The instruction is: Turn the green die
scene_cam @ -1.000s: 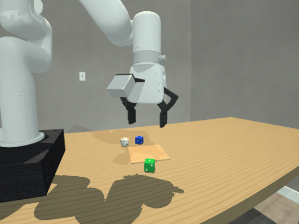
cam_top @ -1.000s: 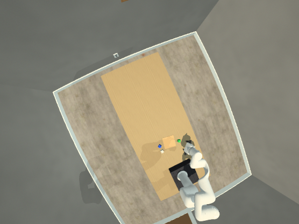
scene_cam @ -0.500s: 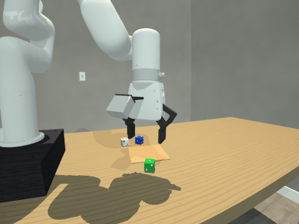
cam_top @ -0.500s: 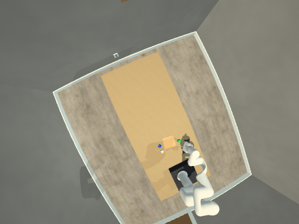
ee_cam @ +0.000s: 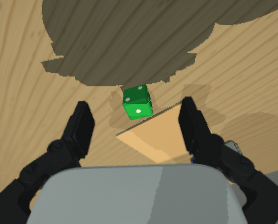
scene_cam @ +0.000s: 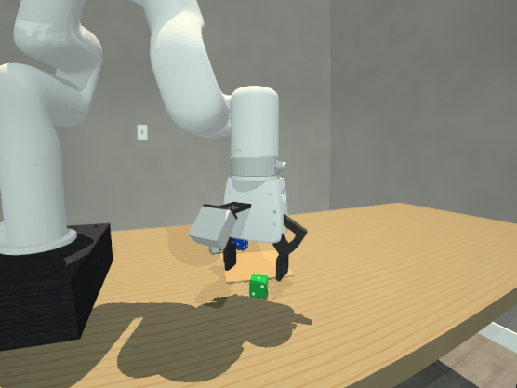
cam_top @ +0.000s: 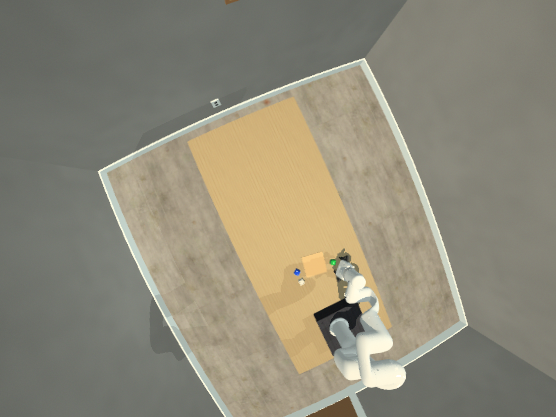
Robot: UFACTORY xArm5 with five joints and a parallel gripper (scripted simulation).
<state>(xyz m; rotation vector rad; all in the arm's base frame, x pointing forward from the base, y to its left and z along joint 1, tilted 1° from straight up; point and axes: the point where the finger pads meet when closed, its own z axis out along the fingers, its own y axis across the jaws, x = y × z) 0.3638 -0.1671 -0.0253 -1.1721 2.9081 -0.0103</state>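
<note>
My gripper is now 50 mm above the green die, 20 mm to the right of it and 20 mm short of it. From my hand the other things lie so: blue die: 250 mm to the left, 60 mm ahead, 50 mm below; tan mat: 130 mm to the left, 60 mm below, 50 mm ahead; white die: 250 mm to the left, 50 mm below, 10 mm behind.
</note>
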